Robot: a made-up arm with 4 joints. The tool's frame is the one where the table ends. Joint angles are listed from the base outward.
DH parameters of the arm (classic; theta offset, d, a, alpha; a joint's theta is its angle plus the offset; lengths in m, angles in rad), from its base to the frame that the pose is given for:
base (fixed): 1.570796 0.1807 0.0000 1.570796
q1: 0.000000 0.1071 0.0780 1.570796
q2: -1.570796 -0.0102 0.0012 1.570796
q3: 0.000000 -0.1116 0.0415 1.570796
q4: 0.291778 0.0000 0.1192 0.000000
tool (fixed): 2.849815 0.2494 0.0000 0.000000
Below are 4 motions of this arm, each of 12 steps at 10 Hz.
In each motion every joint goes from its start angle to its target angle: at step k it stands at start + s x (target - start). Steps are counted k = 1, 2, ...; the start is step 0. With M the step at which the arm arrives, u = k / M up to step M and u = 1 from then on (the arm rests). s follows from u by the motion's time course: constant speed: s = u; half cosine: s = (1 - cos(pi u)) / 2; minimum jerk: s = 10 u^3 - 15 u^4 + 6 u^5.
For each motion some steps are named. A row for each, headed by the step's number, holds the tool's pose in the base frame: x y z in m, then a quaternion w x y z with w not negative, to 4 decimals.
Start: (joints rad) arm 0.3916 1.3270 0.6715 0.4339
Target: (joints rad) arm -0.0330 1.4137 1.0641 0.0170
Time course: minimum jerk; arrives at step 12
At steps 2, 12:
2: 0.0777 0.2718 0.4170 0.8791 -0.0950 -0.1342 -0.4473
12: 0.1355 0.3803 0.1638 0.6545 -0.3436 -0.3920 -0.5477

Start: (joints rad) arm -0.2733 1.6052 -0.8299 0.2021
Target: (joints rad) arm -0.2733 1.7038 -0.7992 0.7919
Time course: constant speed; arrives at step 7
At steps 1, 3, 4, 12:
1: 0.1493 0.0664 0.4562 0.7578 0.2258 0.1531 -0.5927
3: 0.1306 0.0585 0.4499 0.7993 0.2380 0.1251 -0.5375
4: 0.1219 0.0539 0.4462 0.8185 0.2429 0.1108 -0.5087
12: 0.0988 0.0381 0.4336 0.8697 0.2528 0.0671 -0.4187

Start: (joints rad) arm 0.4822 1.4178 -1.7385 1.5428
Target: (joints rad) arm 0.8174 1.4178 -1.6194 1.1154
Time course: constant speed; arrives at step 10
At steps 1, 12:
1: 0.1402 -0.1390 0.0866 0.4353 0.8959 0.0752 0.0475
12: 0.1394 -0.1599 0.0964 0.3511 0.9049 0.2403 -0.0091

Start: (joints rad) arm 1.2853 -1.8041 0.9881 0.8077
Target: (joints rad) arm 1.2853 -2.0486 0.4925 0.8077
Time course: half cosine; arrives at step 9
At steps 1, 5, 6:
1: 0.1641 -0.1184 0.0311 0.0479 0.3169 -0.8399 0.4379
5: 0.1884 -0.1744 0.0837 0.0339 0.2557 -0.7830 0.5660
6: 0.1926 -0.1882 0.1020 0.0303 0.2335 -0.7643 0.6003

